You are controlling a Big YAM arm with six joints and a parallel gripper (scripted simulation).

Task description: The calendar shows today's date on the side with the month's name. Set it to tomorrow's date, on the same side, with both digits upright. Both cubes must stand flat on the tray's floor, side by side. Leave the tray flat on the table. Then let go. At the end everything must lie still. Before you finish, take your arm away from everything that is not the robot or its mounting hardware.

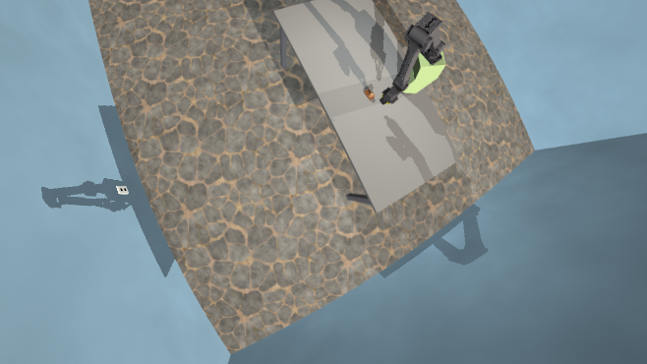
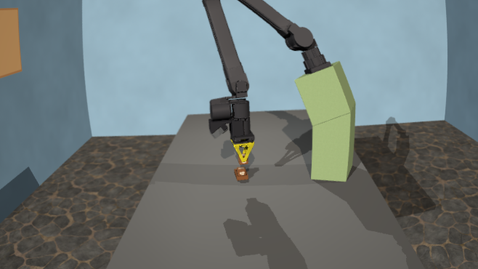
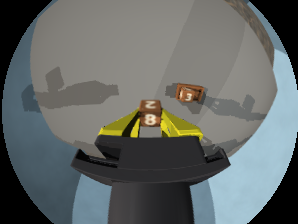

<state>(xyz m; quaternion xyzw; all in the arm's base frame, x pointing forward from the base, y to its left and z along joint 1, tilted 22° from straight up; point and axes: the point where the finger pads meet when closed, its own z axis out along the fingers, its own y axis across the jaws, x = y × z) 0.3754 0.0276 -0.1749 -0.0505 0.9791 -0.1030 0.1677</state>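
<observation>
My gripper is now 110 mm to the left of the calendar tray and 110 mm above it. From my hand the other things lie so: brown number cube: right at my hand.
</observation>
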